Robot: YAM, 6 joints.
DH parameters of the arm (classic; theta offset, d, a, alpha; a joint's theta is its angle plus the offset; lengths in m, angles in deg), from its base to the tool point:
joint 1: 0 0.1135 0.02 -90
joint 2: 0 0 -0.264 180
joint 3: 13.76 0 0.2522 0
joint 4: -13.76 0 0.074 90
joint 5: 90 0 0 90
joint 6: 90 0.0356 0 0
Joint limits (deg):
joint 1: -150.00..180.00
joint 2: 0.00..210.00
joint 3: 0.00..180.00
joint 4: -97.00..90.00
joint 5: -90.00..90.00
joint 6: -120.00..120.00
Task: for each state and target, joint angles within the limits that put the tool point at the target. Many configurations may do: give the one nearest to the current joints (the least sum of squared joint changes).
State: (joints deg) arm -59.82 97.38 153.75 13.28 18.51 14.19
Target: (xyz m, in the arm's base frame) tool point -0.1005 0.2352 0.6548
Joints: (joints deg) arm -69.86 74.84 180.00 36.93 22.06 14.19
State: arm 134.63 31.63 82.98 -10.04 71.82 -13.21
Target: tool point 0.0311 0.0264 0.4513
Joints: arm 160.72 20.08 63.71 -17.69 81.27 -13.21
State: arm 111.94 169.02 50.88 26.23 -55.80 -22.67
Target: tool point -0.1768 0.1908 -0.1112
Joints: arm 126.07 153.42 46.69 26.26 -59.17 -22.67
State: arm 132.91 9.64 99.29 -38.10 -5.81 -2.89
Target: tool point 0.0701 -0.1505 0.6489
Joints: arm 116.62 43.96 128.02 -14.65 -7.67 -2.89
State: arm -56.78 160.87 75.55 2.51 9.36 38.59
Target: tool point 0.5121 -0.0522 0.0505
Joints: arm -5.42 142.80 92.80 7.80 5.81 38.59
